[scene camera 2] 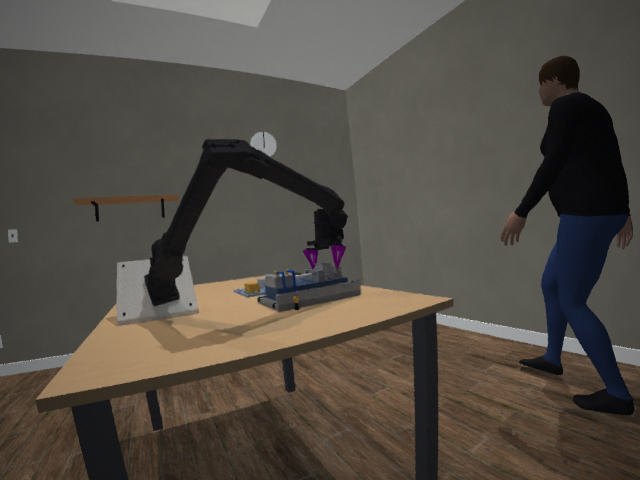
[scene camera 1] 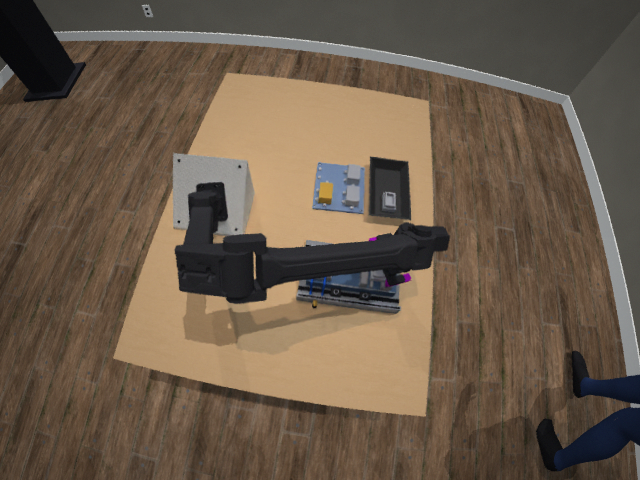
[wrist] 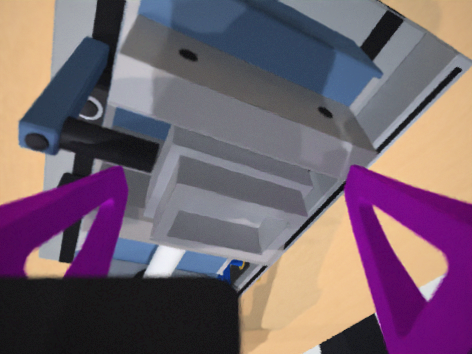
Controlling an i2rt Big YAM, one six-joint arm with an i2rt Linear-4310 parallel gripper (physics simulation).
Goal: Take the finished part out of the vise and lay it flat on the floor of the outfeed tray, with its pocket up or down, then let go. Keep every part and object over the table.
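Pixels of known places: gripper, fingertip midpoint: (scene camera 2: 325, 269) (scene camera 1: 381, 270) (wrist: 236, 178); arm's base at its link origin: (scene camera 2: 161, 288) (scene camera 1: 212, 201).
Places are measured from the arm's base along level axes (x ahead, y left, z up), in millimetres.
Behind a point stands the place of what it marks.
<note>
The finished part (wrist: 232, 192) @(z 29, x 514, y -210 mm) (scene camera 2: 324, 270) @(z 8, x 479, y -242 mm) is a light grey block in the vise (scene camera 1: 351, 305) @(z -48, x 425, y -303 mm) (scene camera 2: 320, 298) @(z -67, x 408, y -300 mm) (wrist: 235, 110) @(z 13, x 536, y -205 mm), between its grey jaws, with its rectangular pocket up. In scene camera 1's view the arm partly covers it. My gripper (scene camera 1: 390, 259) (scene camera 2: 325, 267) @(z 9, x 503, y -216 mm) (wrist: 236, 178) @(z 9, x 503, y -216 mm) is open and empty, pointing down. Its magenta fingertips stand at either side of the part, close above the vise; from these views I cannot tell their exact height beside it. The outfeed tray (scene camera 1: 409, 190) @(z -41, x 639, y 88 mm) is a black walled tray behind the vise in scene camera 1's view.
Another grey part (scene camera 1: 389, 200) @(z -51, x 567, y 51 mm) with its pocket up lies in the tray's near half. A blue plate (scene camera 1: 336, 175) @(z -76, x 393, y 161 mm) beside the tray bears grey blocks and a yellow block (scene camera 1: 325, 192) @(z -39, x 352, y 66 mm) (scene camera 2: 251, 287) @(z -51, x 338, y 45 mm). A blue stop arm (wrist: 65, 95) @(z -8, x 514, y -146 mm) with a black rod reaches the part's left side.
</note>
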